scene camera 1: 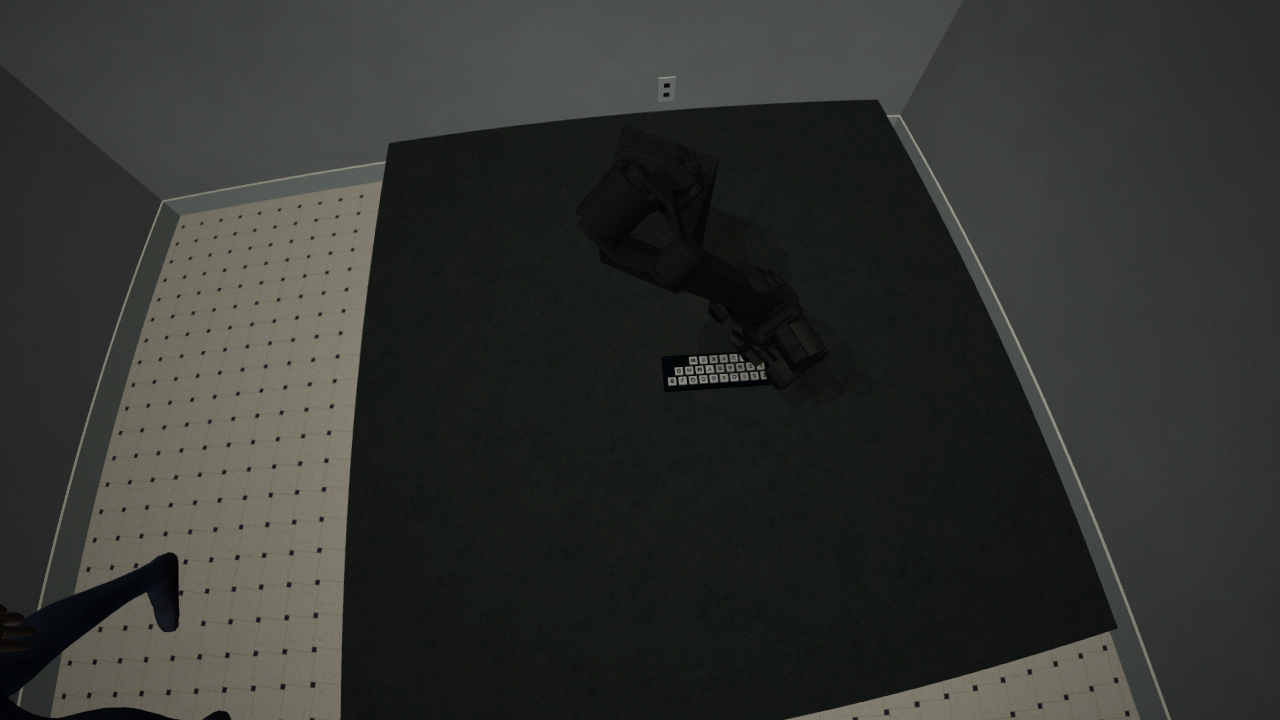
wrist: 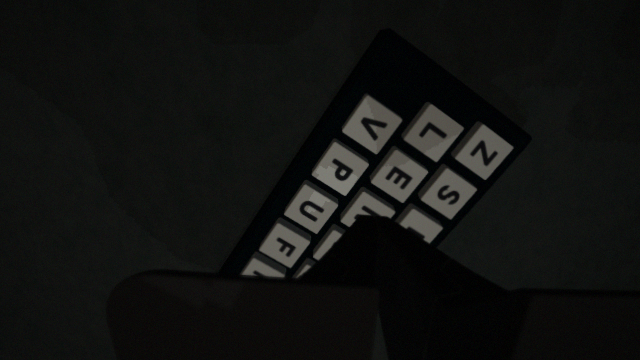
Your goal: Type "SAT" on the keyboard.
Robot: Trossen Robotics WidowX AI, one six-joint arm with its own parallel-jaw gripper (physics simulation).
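Seen in the pictures: gripper, fingertip midpoint: [scene camera 1: 745, 358] [wrist: 371, 230]; arm's base at its link origin: [scene camera 1: 682, 176].
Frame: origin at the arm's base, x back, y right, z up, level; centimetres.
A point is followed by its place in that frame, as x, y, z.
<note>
The small black keyboard [scene camera 1: 668, 362] @[-22.3, 12.0, -21.2] [wrist: 400, 65] @[-28.3, -5.1, -21.2] with white letter keys lies flat on the dark table top. My gripper [scene camera 1: 750, 347] @[-28.4, -0.4, -18.3] [wrist: 371, 230] @[-28.4, -0.4, -18.3] is shut and empty, over the right part of the keyboard in the scene view. In the wrist view the fingertips overlap keys beside the S key [wrist: 448, 194] @[-31.3, -1.3, -20.7], and the E key [wrist: 399, 175] @[-29.3, -1.5, -20.7] shows just beyond them. The Z, L, V, P, U and F keys also show there. The A and T keys cannot be made out in the wrist view; the fingers hide part of the keyboard. The height of the tips above the keys is unclear.
The dark green table top [scene camera 1: 537, 501] @[-35.9, 43.0, -22.3] carries the arm's base block [scene camera 1: 702, 170] @[-1.4, -2.9, 1.5] near its back edge. A wall with an outlet [scene camera 1: 666, 88] stands behind. A person's blue-clad leg [scene camera 1: 98, 608] shows at the lower left on the tiled floor [scene camera 1: 241, 402].
</note>
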